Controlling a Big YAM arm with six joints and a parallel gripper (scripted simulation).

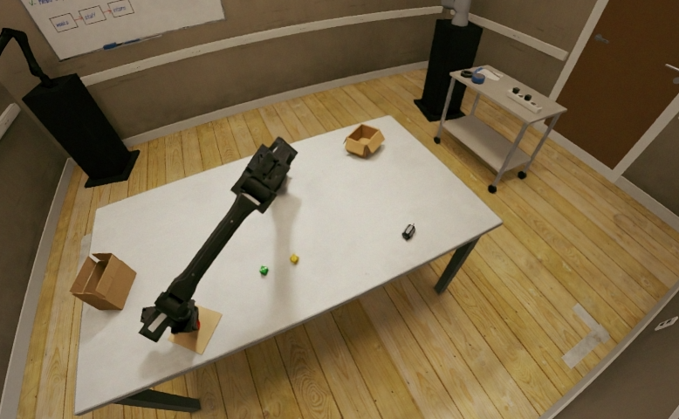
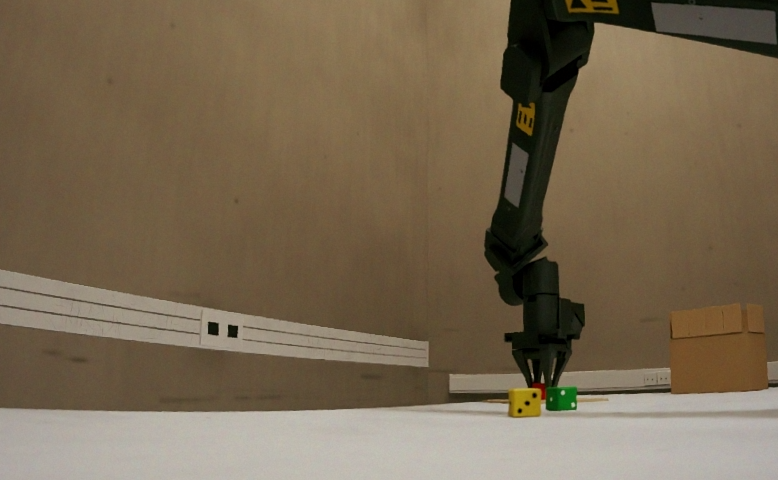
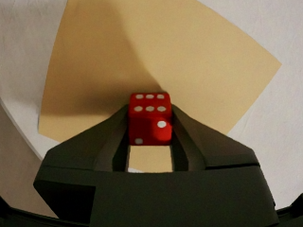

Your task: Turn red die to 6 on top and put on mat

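My hand is right at the red die. Round my hand: tan mat: 10 mm to the right, 10 mm below; then green die: 160 mm behind, 240 mm to the left; then cardboard box: 180 mm behind, 340 mm to the right, 50 mm above.
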